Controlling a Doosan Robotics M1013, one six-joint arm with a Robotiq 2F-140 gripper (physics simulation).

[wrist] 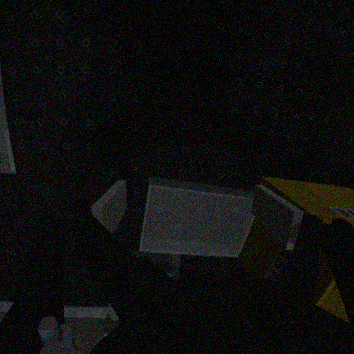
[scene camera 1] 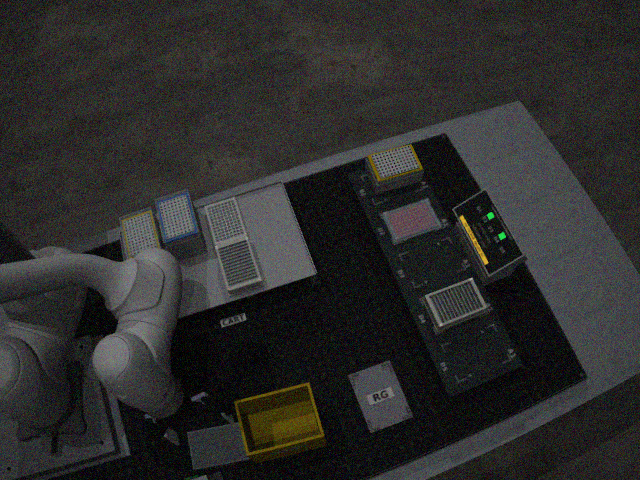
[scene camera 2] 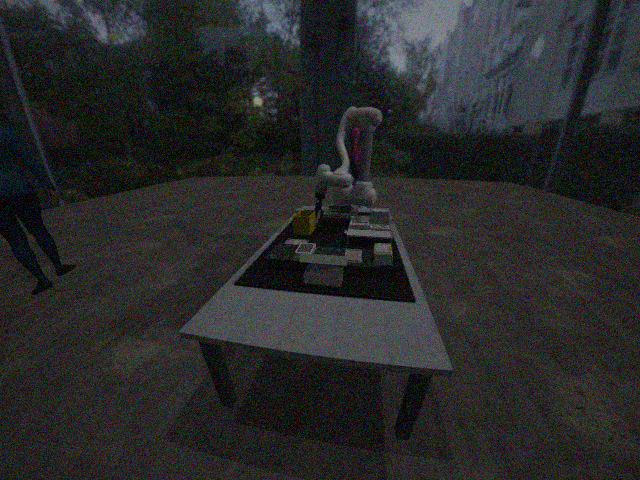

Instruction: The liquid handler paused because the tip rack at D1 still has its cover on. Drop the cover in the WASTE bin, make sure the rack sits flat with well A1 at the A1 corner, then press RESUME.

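Frame: origin at the arm's base, x ahead, y left, z up, level; centimetres.
Seen in the pictures: gripper, fingertip midpoint: [wrist: 190, 196] [scene camera 1: 203, 428] [scene camera 2: 316, 220]; arm's base, link origin: [scene camera 1: 51, 401] [scene camera 2: 342, 209].
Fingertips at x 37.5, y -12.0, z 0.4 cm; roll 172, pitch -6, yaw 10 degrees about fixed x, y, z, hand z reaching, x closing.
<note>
Offsets run from my fingertips to a thing's top centre. "*": to the spot under its first point.
A yellow-rimmed tip rack {dx +57.3, dy +54.9, dz +9.0 cm} [scene camera 1: 395, 164] [scene camera 2: 383, 253] stands upright at the far end of the dark deck; its pale tip grid shows. The slot labels and any clear cover on it are too dim to tell. The yellow WASTE bin {dx +17.4, dy -2.8, dz +9.9 cm} [scene camera 1: 286, 450] [scene camera 2: 303, 223] [wrist: 300, 196] stands near the arm, with a paler patch inside that I cannot identify. A plain grey slab {dx +2.3, dy -4.1, dz -1.1 cm} [scene camera 1: 212, 447] [wrist: 197, 220] lies beside the bin. My gripper [scene camera 1: 199, 425] [wrist: 190, 196] is open and empty above the slab, left of the bin in scene camera 1. The RESUME button is mostly hidden; a green sliver shows at the lower frame edge.
The deck also bears a pink plate {dx +58.0, dy +40.3, dz +3.2 cm} [scene camera 1: 412, 220] and a white slotted rack {dx +61.4, dy +15.8, dz +4.9 cm} [scene camera 1: 455, 302]. A panel {* dx +74.0, dy +28.6, dz +8.6 cm} [scene camera 1: 491, 235] with green lights stands beside it. A grey RG plate {dx +40.1, dy +0.2, dz -2.2 cm} [scene camera 1: 387, 410] lies right of the bin. The cart tray {dx +7.9, dy +42.3, dz +3.0 cm} [scene camera 1: 279, 232] holds racks.
</note>
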